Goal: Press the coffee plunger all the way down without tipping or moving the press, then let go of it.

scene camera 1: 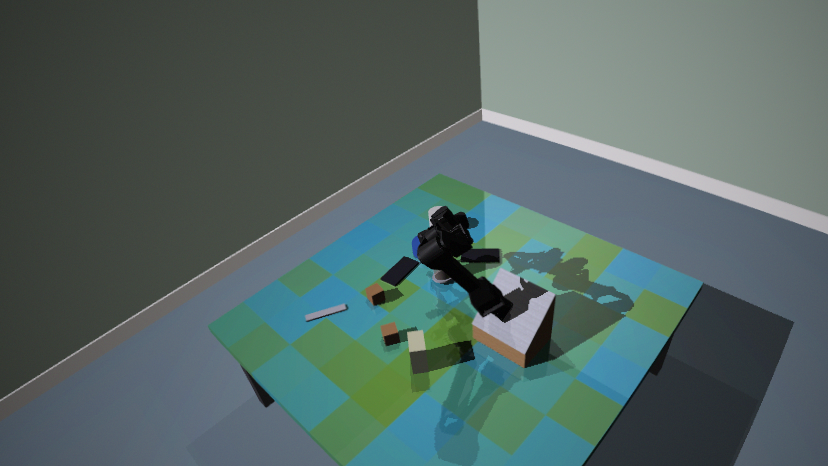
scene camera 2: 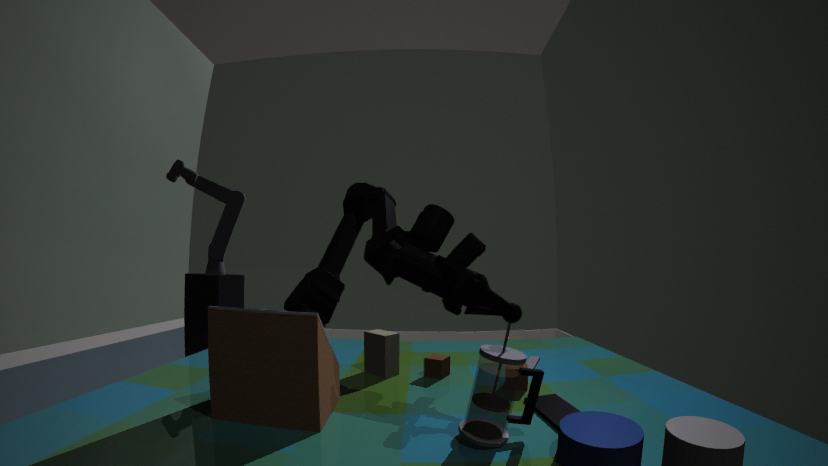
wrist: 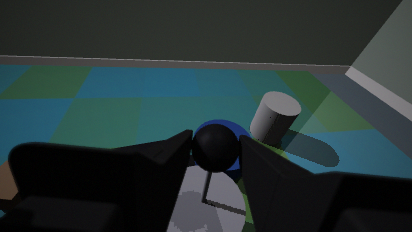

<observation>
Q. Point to a pale block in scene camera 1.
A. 417,350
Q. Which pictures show the pale block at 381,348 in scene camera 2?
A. Scene camera 1 and scene camera 2 only.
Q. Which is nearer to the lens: the glass coffee press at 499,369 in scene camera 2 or the pale block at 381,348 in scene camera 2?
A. The glass coffee press.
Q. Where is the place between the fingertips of my gripper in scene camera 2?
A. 516,312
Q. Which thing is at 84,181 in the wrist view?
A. My gripper.
</observation>
